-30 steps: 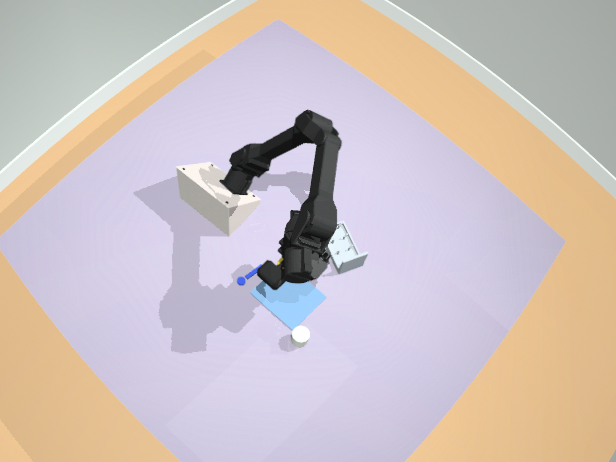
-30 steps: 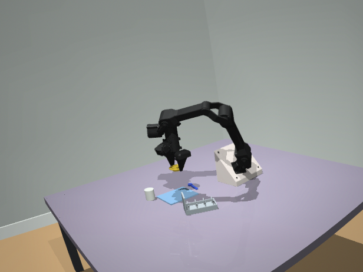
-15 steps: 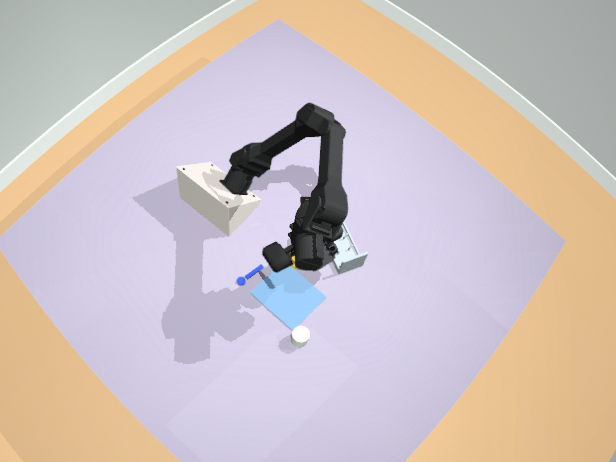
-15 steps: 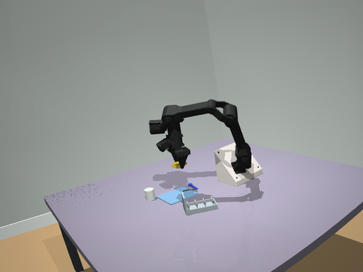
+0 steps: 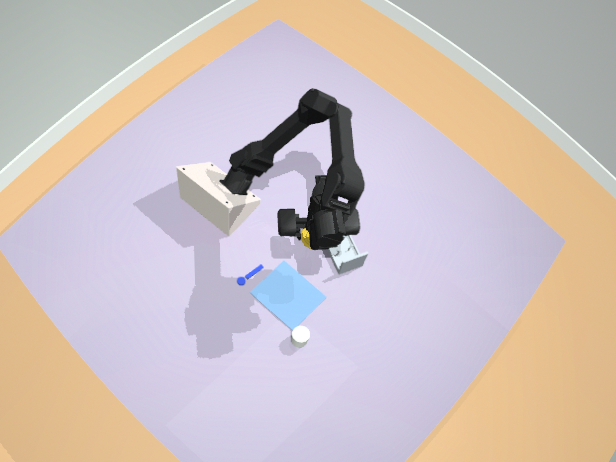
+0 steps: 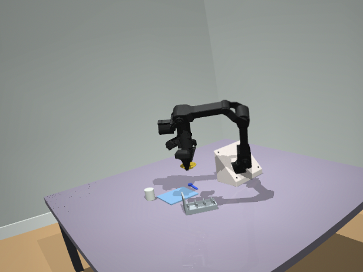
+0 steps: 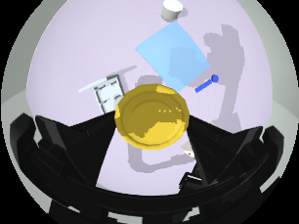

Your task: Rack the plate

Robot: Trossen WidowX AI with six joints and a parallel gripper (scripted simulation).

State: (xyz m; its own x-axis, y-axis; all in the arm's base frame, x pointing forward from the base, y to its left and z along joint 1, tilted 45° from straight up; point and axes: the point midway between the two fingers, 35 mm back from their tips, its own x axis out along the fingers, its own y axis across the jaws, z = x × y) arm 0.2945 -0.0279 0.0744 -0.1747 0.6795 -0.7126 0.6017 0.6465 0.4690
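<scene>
The grey dish rack is 2 cm ahead of my gripper tip, 10 cm to the left of it and 14 cm below it. From my gripper tip the other things lie so: blue spoon 7 cm behind, 15 cm to the right, 16 cm below; yellow plate 1 cm above; white cup 14 cm ahead, 16 cm to the right, 13 cm below.
</scene>
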